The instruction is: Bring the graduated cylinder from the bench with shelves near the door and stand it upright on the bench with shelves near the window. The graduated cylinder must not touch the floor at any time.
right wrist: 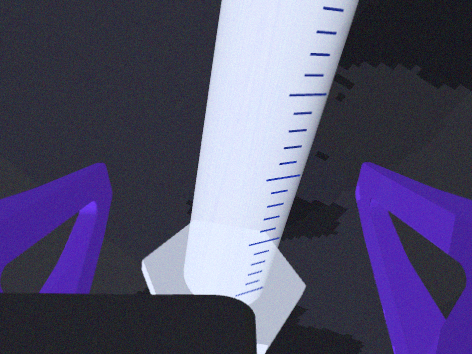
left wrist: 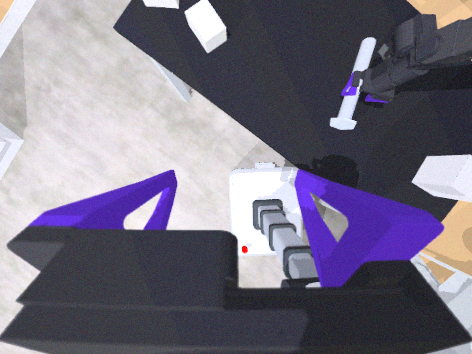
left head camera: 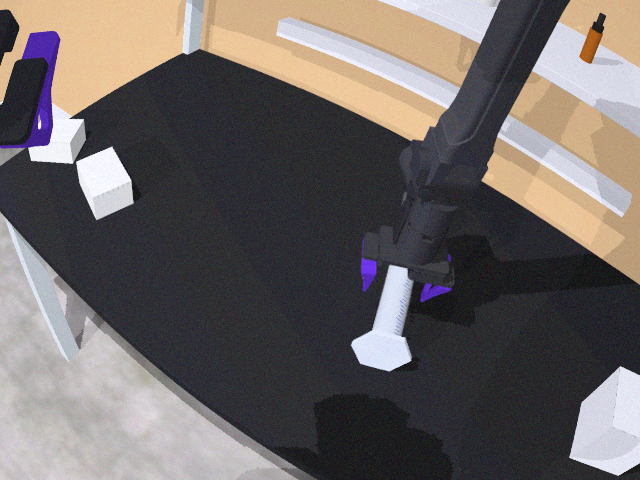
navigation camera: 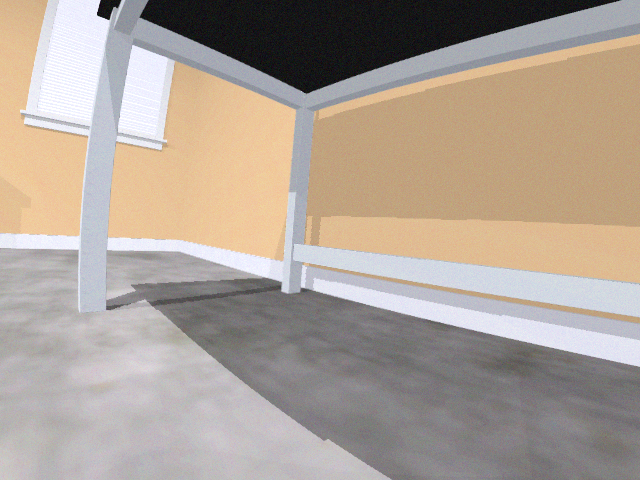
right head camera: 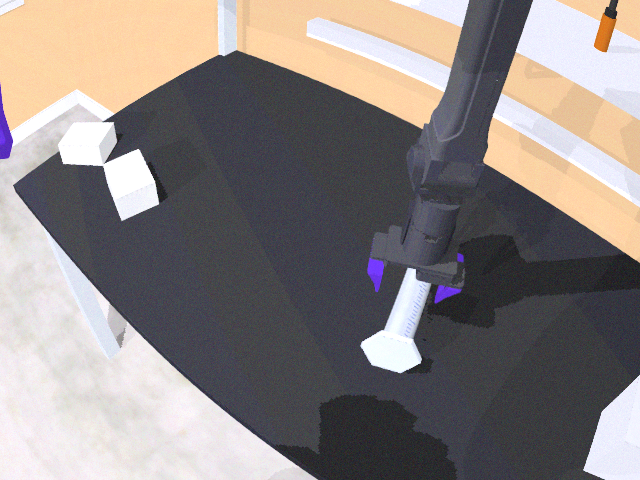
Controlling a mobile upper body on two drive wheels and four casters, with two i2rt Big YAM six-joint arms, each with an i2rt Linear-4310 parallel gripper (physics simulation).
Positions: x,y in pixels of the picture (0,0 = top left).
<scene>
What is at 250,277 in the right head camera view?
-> A black bench.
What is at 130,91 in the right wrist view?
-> A black bench.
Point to a black bench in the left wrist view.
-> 281,77
</scene>
